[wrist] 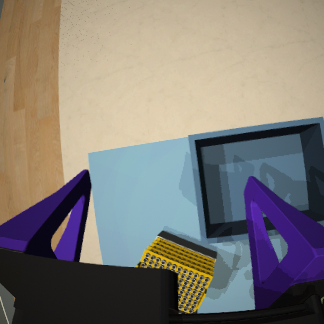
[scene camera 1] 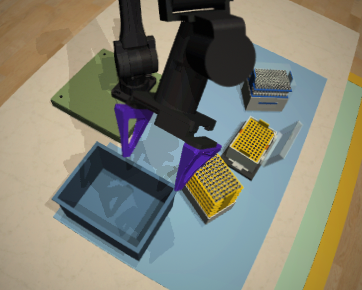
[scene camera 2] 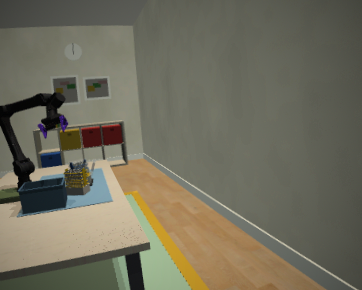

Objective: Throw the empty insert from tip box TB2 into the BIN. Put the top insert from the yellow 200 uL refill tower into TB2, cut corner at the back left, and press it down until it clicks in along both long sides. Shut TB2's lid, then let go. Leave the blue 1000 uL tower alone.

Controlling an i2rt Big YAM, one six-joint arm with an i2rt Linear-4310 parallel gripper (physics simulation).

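Observation:
My gripper [scene camera 1: 152, 171] [scene camera 2: 55, 133] [wrist: 168, 180] is open and empty, with its purple fingers wide apart. It hangs high above the mat, between the bin and the yellow tower in scene camera 1. The yellow refill tower [scene camera 1: 212, 186] [scene camera 2: 77, 177] [wrist: 181, 272] stands beside the bin; the arm partly covers it in the wrist view. TB2 [scene camera 1: 242, 161] stands behind the tower with a yellow insert [scene camera 1: 254, 140] in it, its holes showing no tips. Its clear lid [scene camera 1: 290, 141] stands open on the right. The dark blue bin [scene camera 1: 100, 236] [scene camera 2: 44, 197] [wrist: 199, 190] shows no insert inside.
The blue tower [scene camera 1: 267, 103] stands at the far end of the blue mat [scene camera 1: 200, 257] [wrist: 135, 200], beyond TB2. A green base plate [scene camera 1: 82, 100] lies beneath the arm's foot, behind the bin. The table edge runs along the mat's right side in scene camera 1.

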